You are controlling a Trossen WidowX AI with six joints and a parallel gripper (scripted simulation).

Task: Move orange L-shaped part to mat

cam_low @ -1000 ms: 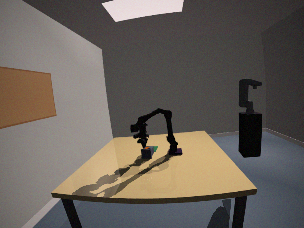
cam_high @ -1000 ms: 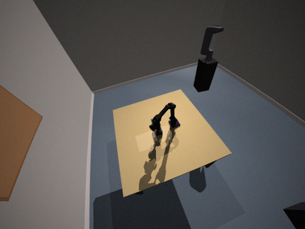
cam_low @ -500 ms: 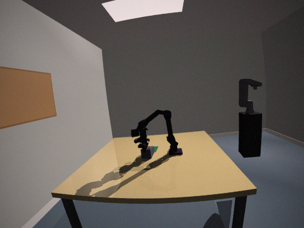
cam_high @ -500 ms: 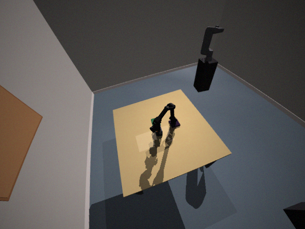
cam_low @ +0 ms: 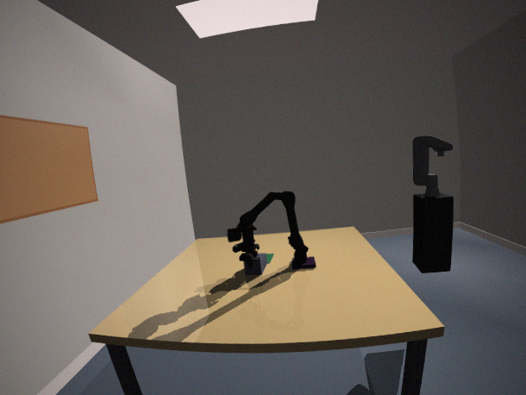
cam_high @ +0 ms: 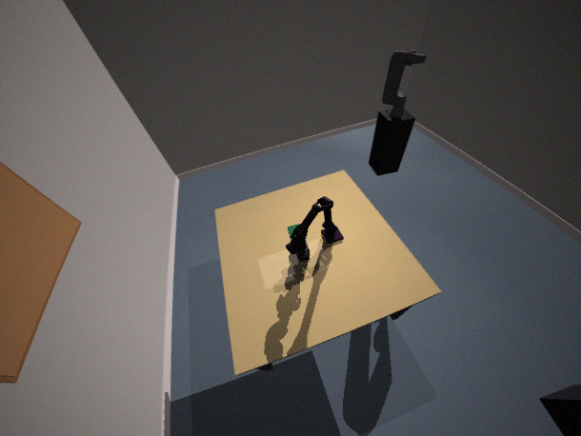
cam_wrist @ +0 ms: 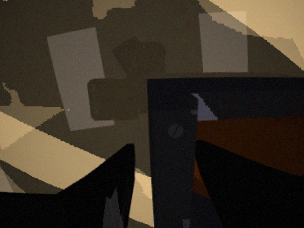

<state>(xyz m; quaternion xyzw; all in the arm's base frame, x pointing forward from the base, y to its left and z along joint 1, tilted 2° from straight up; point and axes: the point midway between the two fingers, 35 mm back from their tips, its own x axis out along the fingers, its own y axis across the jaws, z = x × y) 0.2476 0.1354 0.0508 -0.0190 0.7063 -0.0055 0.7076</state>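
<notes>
My gripper tip is 50 mm to the left of the orange L-shaped part and 10 mm below it. Round my gripper tip: green mat 220 mm to the right, 50 mm below.
</notes>
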